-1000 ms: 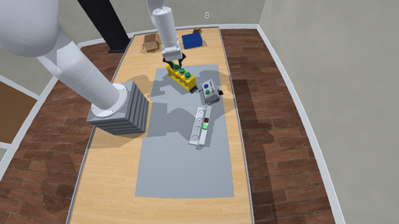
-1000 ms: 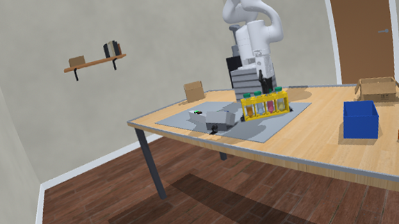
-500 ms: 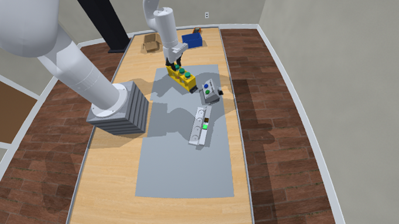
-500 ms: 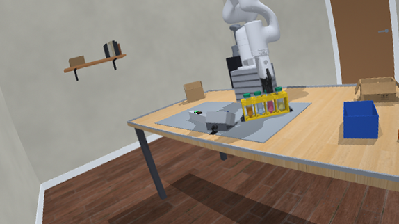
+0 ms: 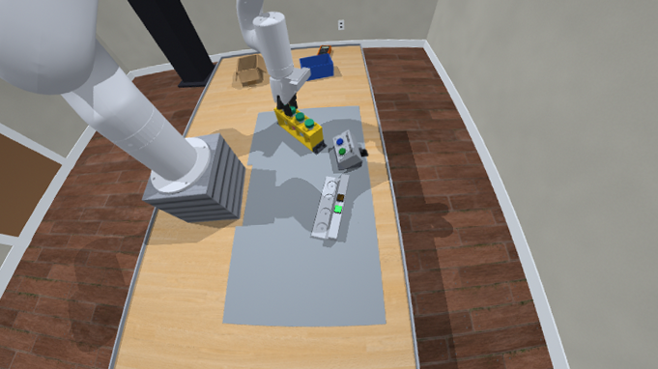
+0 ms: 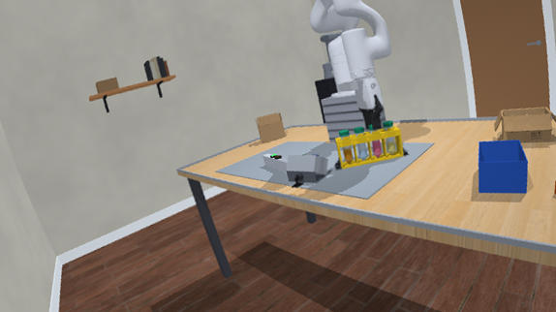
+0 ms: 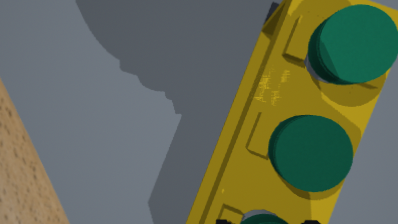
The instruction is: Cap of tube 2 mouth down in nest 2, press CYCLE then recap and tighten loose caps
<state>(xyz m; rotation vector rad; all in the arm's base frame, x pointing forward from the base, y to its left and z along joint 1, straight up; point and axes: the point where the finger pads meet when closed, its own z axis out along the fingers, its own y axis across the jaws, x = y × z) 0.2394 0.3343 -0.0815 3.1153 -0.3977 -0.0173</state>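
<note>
My hand is 10 mm above the green cap. The rest, counted from my hand: green key (210 mm ahead, 140 mm to the right, 60 mm below); key housing (220 mm ahead, 110 mm to the right, 80 mm below); blue key (200 mm ahead, 90 mm to the right, 60 mm below).
</note>
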